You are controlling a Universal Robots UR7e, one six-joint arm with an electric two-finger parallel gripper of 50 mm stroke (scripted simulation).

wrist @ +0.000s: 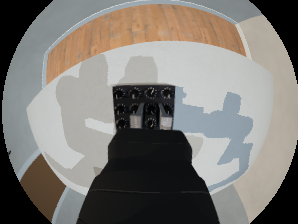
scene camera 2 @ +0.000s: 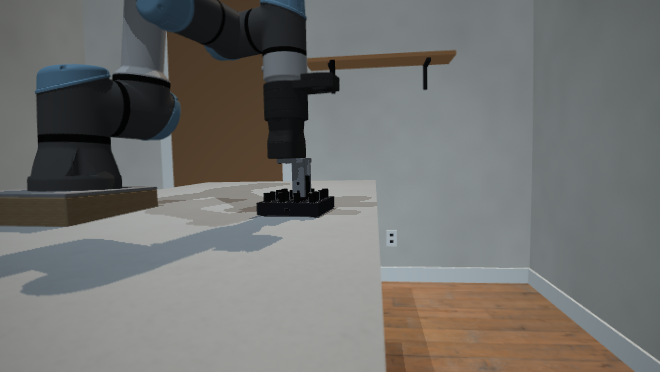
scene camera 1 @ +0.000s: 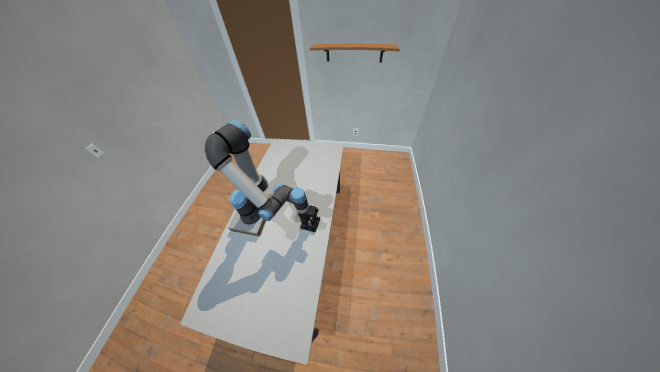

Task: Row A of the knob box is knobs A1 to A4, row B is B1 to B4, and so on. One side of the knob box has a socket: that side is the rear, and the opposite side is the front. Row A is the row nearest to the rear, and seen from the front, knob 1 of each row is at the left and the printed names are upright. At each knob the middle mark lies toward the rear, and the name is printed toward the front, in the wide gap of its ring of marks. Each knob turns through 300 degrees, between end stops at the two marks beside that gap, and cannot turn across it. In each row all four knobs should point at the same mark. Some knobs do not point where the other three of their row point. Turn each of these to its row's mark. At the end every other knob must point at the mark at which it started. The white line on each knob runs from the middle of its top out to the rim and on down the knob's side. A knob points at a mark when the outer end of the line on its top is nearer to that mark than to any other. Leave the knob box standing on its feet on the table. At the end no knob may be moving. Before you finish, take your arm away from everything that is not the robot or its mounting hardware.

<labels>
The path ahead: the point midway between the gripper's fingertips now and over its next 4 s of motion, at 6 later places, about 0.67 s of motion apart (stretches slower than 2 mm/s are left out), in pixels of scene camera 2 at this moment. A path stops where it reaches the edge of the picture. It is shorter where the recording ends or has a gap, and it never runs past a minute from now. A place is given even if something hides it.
The gripper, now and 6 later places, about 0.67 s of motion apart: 302,196; 301,177; 301,173; 305,170; 306,166; 302,163; 301,162
</labels>
